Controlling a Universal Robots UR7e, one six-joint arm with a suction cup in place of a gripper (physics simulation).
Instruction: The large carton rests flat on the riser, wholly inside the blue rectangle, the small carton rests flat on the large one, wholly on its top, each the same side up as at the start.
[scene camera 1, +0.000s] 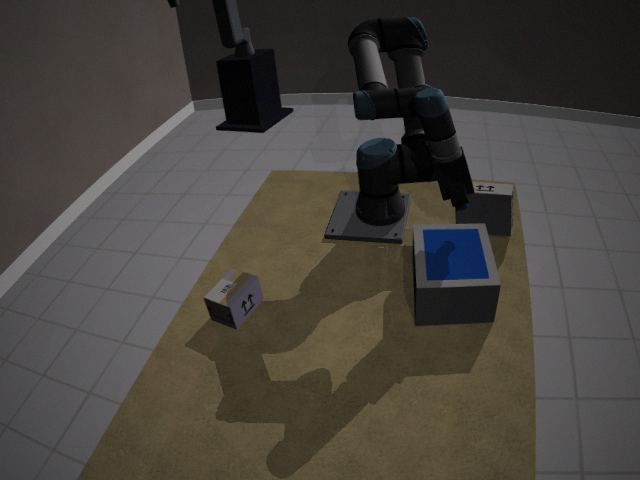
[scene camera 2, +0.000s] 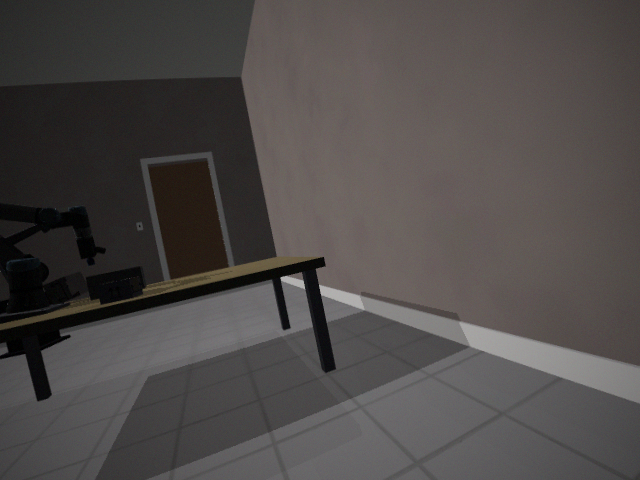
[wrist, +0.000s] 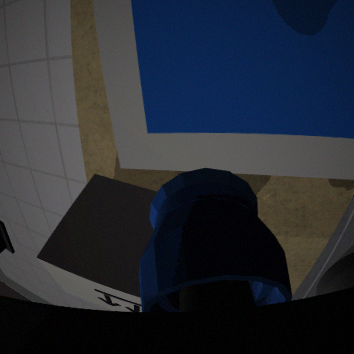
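Observation:
The large carton (scene camera 1: 484, 211) (wrist: 102, 227) is off the riser, behind its far edge. A dark face shows, and its arrows are on a pale upper face, so it is turned from upright. In scene camera 2 the carton (scene camera 2: 63, 289) looks tilted; whether it leans on something I cannot tell. The grey riser (scene camera 1: 454, 304) (wrist: 225, 152) bears the bare blue rectangle (scene camera 1: 465, 253) (wrist: 225, 75). The small carton (scene camera 1: 235, 299) stands on the table at the left, arrows up. My suction gripper (scene camera 1: 461, 205) (scene camera 2: 90, 261) (wrist: 204, 187) is open, holding nothing, above the riser's far edge beside the large carton.
The arm's base plate (scene camera 1: 338, 232) is bolted to the table (scene camera 1: 413, 428) (scene camera 2: 232, 279), left of the riser's far end. The table's right edge runs close beside the riser and large carton. A dark pedestal (scene camera 1: 248, 90) stands on the floor behind.

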